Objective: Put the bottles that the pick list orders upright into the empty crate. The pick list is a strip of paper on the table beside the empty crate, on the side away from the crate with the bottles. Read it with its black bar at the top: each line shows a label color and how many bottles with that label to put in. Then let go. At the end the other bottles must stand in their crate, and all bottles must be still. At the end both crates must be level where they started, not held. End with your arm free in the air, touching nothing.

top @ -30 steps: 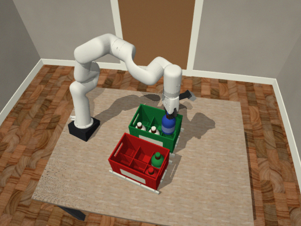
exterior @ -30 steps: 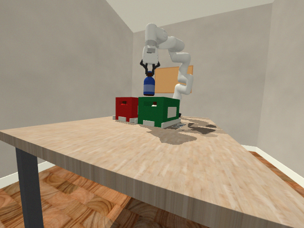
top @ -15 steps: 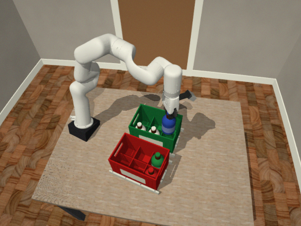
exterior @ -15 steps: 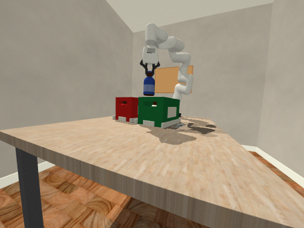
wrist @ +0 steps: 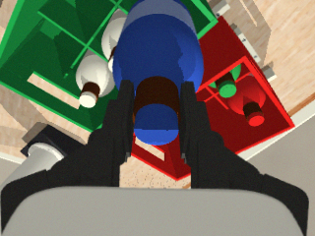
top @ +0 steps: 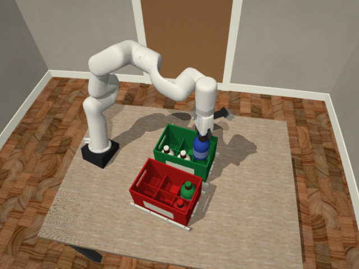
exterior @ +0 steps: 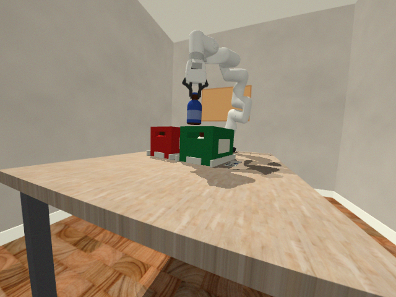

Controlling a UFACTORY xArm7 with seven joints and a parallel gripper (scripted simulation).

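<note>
The blue-labelled bottle is 7 cm below my hand. The rest, counted from my hand: white-labelled bottle (9 cm behind, 2 cm to the left, 25 cm below); green crate (7 cm behind, 7 cm to the left, 25 cm below); green-labelled bottle (6 cm behind, 14 cm to the right, 25 cm below).
</note>
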